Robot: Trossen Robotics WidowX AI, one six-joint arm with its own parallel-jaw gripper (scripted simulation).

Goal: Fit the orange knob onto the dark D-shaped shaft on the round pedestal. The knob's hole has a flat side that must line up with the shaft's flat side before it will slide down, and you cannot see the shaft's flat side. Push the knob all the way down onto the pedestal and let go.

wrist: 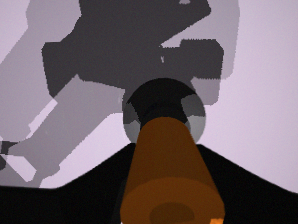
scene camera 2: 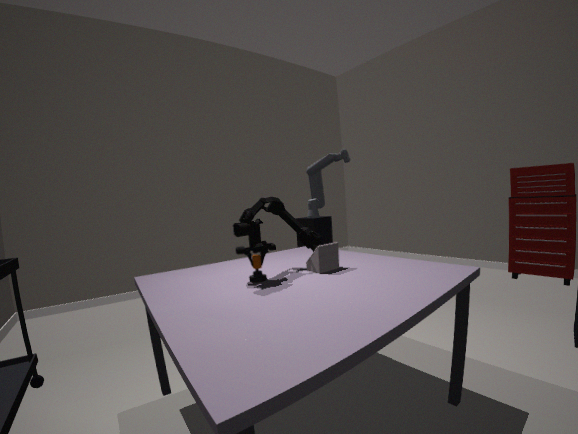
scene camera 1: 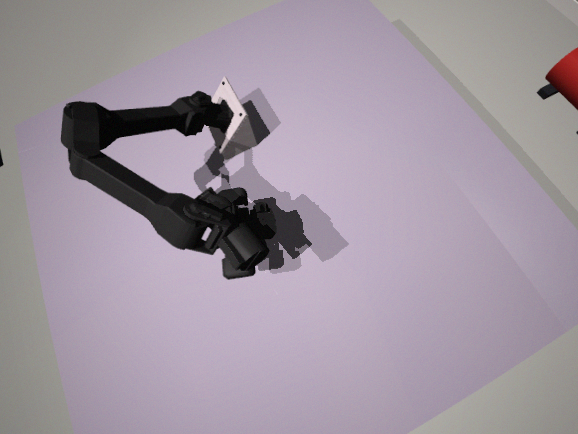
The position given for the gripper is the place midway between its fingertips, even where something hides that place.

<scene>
The gripper (scene camera 1: 244,241) holds an orange knob. Further things: a dark pedestal (wrist: 163,97).
The gripper shows as well in the wrist view (wrist: 164,149).
</scene>
